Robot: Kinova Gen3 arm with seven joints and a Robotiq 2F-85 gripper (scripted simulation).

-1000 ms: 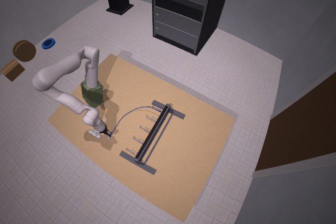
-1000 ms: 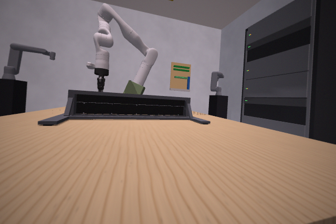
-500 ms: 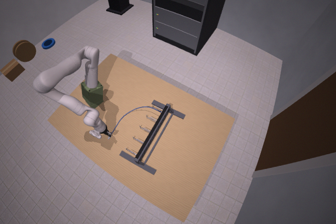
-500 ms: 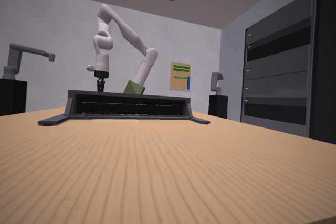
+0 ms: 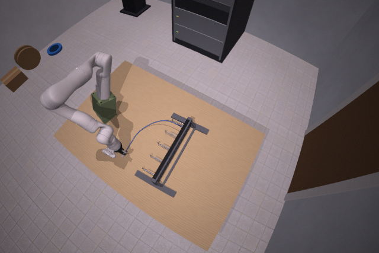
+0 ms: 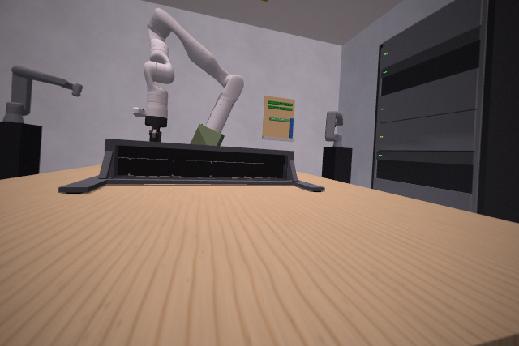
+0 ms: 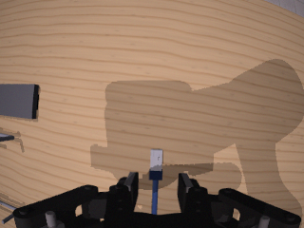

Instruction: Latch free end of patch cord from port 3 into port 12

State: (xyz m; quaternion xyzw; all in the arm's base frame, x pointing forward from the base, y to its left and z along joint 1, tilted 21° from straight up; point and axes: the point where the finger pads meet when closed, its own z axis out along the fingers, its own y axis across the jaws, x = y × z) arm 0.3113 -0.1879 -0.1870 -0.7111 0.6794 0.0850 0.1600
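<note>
My hand is 10 mm to the left of the plug and 50 mm above it.
</note>
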